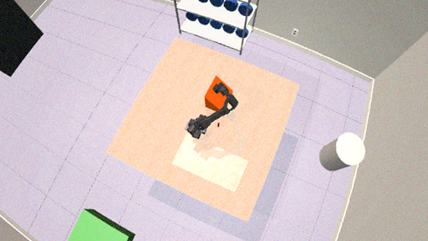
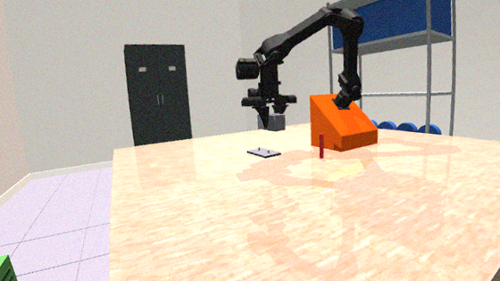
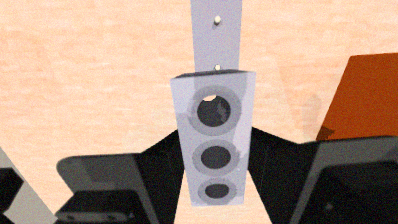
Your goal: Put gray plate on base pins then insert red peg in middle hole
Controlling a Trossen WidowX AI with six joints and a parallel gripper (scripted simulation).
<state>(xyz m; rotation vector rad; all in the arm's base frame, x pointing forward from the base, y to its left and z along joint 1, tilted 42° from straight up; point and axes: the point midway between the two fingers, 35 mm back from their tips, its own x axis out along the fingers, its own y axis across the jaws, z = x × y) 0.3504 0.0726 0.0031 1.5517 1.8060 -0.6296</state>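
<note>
My gripper tip is now 100 mm above the flat gray base, 80 mm to the left of it and 10 mm past it. Round my gripper tip: red peg: 130 mm behind, 90 mm to the left, 70 mm below; gray plate: 30 mm above.
</note>
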